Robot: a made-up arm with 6 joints. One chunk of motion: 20 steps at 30 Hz.
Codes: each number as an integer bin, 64 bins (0 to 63) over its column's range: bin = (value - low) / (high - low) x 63, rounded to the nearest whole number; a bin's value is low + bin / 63 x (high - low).
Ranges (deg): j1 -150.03..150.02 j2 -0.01..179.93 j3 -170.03..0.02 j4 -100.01..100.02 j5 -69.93..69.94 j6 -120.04..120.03
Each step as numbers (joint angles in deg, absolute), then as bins.
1 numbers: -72.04 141.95 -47.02 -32.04 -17.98 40.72
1 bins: 16 50 46 21 23 42
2 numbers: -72.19 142.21 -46.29 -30.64 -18.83 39.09
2 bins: 16 50 46 22 23 42
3 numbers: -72.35 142.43 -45.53 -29.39 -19.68 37.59
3 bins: 16 50 46 22 23 41
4 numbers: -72.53 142.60 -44.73 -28.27 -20.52 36.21
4 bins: 16 50 46 23 22 41
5 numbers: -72.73 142.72 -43.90 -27.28 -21.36 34.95
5 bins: 16 50 47 23 22 41
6 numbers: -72.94 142.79 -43.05 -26.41 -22.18 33.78
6 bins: 16 50 47 23 22 40
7 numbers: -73.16 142.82 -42.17 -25.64 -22.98 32.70
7 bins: 16 50 47 23 21 40
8 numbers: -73.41 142.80 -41.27 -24.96 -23.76 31.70
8 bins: 16 50 48 24 21 40
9 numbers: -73.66 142.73 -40.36 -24.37 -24.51 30.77
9 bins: 16 50 48 24 20 40
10 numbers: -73.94 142.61 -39.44 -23.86 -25.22 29.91
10 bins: 16 50 48 24 20 39
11 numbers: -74.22 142.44 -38.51 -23.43 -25.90 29.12
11 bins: 16 50 49 24 20 39
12 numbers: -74.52 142.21 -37.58 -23.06 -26.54 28.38
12 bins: 16 50 49 24 20 39
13 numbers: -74.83 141.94 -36.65 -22.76 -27.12 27.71
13 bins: 16 50 49 24 19 39
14 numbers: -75.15 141.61 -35.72 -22.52 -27.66 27.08
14 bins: 16 50 50 24 19 39
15 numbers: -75.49 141.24 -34.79 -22.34 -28.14 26.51
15 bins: 16 49 50 24 19 38
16 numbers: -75.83 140.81 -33.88 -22.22 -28.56 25.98
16 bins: 16 49 50 25 19 38
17 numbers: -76.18 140.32 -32.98 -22.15 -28.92 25.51
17 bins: 16 49 51 25 18 38
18 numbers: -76.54 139.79 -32.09 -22.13 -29.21 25.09
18 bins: 15 49 51 25 18 38
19 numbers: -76.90 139.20 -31.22 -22.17 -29.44 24.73
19 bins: 15 49 51 25 18 38
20 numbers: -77.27 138.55 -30.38 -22.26 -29.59 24.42
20 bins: 15 49 52 24 18 38
